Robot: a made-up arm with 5 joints.
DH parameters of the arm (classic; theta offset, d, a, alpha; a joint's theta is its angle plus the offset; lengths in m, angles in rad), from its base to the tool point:
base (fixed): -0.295 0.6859 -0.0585 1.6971
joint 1: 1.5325 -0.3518 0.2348 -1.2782
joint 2: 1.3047 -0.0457 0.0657 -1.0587
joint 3: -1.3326 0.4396 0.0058 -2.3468
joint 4: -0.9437 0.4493 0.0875 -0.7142
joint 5: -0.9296 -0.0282 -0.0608 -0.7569
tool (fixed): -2.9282 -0.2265 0 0
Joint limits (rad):
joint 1: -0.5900..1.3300
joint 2: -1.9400..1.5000
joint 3: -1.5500..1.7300
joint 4: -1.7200..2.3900
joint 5: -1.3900..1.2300
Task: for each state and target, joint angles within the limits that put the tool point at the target. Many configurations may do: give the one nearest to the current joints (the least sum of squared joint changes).
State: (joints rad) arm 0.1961 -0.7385 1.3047 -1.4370 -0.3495
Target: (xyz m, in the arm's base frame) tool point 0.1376 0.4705 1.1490
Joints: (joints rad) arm -0.1367 -1.4595 0.9659 -1.7200 -0.6826
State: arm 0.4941 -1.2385 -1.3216 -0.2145 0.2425
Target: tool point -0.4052 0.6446 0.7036
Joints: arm 1.1523 -0.8096 -1.5500 -0.1919 -0.0344
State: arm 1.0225 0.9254 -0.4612 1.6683 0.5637
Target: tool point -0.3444 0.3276 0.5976
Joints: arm 0.3941 1.5000 -1.1930 1.8521 0.0918
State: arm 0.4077 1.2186 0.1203 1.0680 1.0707
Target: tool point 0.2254 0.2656 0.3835
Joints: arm 0.4291 1.3431 0.2545 0.9260 1.1444
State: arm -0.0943 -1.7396 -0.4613 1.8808 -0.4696
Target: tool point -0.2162 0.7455 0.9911
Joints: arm 0.4521 -0.7482 -0.2879 1.8125 -0.7865
